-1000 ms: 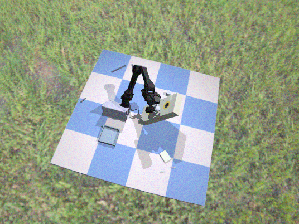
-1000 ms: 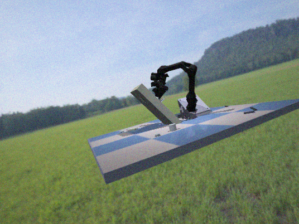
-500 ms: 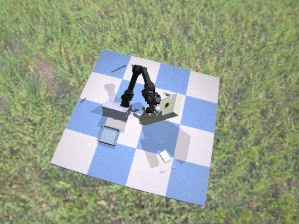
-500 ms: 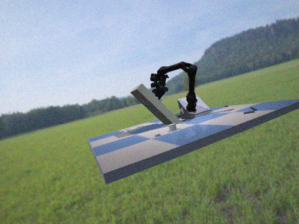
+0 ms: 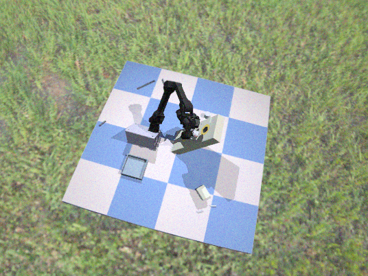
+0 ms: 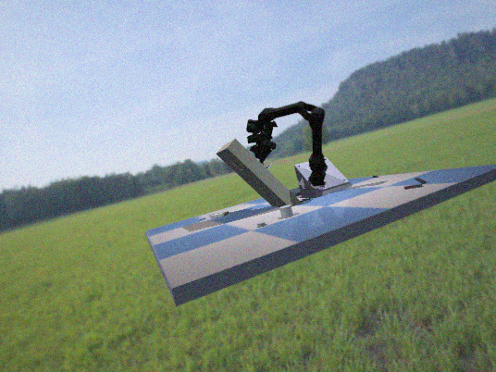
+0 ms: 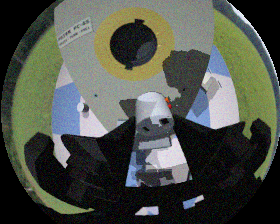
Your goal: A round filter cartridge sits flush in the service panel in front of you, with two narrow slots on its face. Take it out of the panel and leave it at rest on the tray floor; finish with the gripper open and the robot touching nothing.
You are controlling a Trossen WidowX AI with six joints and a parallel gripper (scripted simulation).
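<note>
Right now the tray is 300 mm to the right of my gripper tip, 300 mm behind it and 220 mm below it. From my gripper tip the other things lie so: round grey filter cartridge (right at my gripper tip); white block (290 mm to the right, 220 mm below, 210 mm ahead).
</note>
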